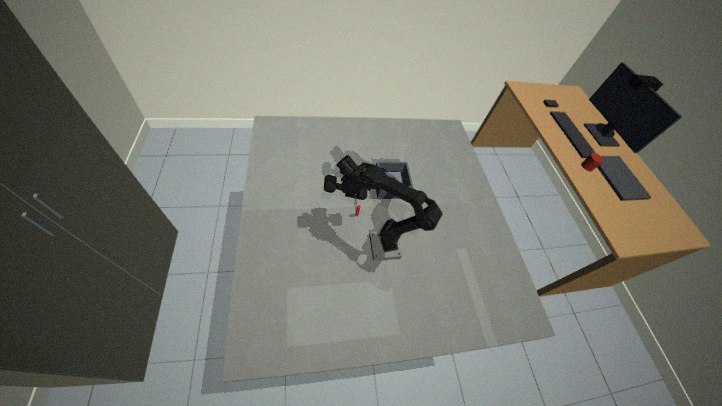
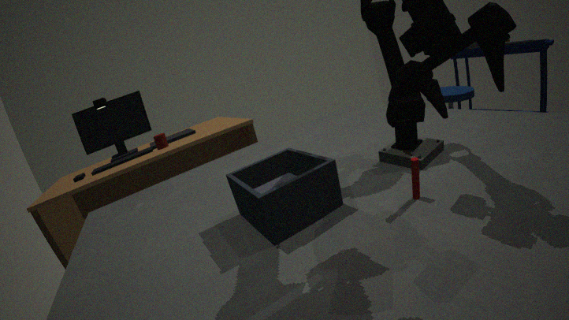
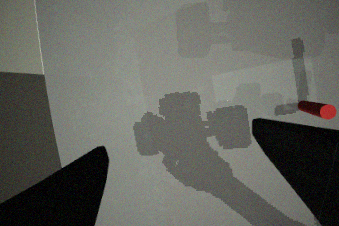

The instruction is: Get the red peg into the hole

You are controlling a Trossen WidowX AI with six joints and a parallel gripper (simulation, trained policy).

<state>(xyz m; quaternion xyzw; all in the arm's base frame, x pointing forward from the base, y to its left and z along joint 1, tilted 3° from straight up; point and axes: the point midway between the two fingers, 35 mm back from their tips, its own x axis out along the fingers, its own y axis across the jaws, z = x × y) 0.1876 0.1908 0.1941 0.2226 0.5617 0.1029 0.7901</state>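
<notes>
The red peg is 14 cm below my gripper tip, 11 cm to the right of it and 2 cm behind it. The rest, counted from my gripper tip: light plate 32 cm to the right, 14 cm below, 12 cm ahead; dark box 32 cm to the right, 15 cm below, 12 cm ahead.
</notes>
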